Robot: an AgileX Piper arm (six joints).
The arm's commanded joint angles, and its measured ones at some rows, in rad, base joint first. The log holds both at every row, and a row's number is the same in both.
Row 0, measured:
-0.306 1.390 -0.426 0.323 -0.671 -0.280
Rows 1 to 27, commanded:
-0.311 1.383 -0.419 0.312 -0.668 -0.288
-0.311 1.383 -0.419 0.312 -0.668 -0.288
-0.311 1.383 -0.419 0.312 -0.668 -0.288
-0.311 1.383 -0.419 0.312 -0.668 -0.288
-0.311 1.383 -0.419 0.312 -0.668 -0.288
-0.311 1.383 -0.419 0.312 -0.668 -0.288
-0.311 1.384 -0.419 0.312 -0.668 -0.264
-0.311 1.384 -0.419 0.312 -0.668 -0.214
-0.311 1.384 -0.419 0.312 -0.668 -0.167
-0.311 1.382 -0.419 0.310 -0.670 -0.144
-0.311 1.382 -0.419 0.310 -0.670 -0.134
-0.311 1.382 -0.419 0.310 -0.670 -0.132
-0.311 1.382 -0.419 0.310 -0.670 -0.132
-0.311 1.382 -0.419 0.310 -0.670 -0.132
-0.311 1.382 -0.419 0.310 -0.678 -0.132
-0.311 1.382 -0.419 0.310 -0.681 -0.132
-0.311 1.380 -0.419 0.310 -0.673 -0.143
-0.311 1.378 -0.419 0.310 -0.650 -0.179
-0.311 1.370 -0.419 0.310 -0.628 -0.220
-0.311 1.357 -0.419 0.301 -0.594 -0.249
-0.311 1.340 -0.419 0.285 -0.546 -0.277
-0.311 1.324 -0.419 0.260 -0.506 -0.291
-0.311 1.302 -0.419 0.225 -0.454 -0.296
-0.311 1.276 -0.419 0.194 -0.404 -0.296
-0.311 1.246 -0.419 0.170 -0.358 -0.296
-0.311 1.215 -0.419 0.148 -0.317 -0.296
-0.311 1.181 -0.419 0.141 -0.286 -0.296
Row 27, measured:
-0.306 1.282 -0.426 0.223 -0.429 -0.276
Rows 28 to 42, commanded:
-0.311 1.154 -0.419 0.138 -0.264 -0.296
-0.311 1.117 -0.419 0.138 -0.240 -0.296
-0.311 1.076 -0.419 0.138 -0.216 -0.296
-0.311 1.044 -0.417 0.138 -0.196 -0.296
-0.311 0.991 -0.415 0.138 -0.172 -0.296
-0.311 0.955 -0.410 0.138 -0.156 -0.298
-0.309 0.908 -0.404 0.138 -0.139 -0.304
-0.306 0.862 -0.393 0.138 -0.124 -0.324
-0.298 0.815 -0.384 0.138 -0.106 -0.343
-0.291 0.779 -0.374 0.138 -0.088 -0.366
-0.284 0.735 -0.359 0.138 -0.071 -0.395
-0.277 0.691 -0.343 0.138 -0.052 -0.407
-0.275 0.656 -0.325 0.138 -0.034 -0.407
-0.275 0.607 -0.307 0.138 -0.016 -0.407
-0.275 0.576 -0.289 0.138 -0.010 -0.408
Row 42, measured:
-0.282 0.701 -0.345 0.148 -0.071 -0.382
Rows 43 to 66, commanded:
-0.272 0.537 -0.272 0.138 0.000 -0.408
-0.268 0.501 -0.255 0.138 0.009 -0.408
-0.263 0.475 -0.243 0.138 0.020 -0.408
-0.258 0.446 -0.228 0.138 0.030 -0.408
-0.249 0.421 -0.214 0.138 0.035 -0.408
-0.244 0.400 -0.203 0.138 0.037 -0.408
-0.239 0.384 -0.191 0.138 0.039 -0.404
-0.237 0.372 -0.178 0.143 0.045 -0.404
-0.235 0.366 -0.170 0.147 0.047 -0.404
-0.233 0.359 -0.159 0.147 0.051 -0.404
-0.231 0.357 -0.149 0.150 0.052 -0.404
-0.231 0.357 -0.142 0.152 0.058 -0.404
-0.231 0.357 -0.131 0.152 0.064 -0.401
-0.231 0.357 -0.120 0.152 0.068 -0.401
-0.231 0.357 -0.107 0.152 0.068 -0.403
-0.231 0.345 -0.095 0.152 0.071 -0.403
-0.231 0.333 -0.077 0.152 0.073 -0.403
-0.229 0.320 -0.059 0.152 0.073 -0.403
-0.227 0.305 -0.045 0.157 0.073 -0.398
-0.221 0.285 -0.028 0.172 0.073 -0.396
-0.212 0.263 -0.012 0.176 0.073 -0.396
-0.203 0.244 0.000 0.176 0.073 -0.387
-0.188 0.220 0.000 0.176 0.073 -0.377
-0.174 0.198 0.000 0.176 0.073 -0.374
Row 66, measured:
-0.214 0.272 -0.022 0.159 0.079 -0.397
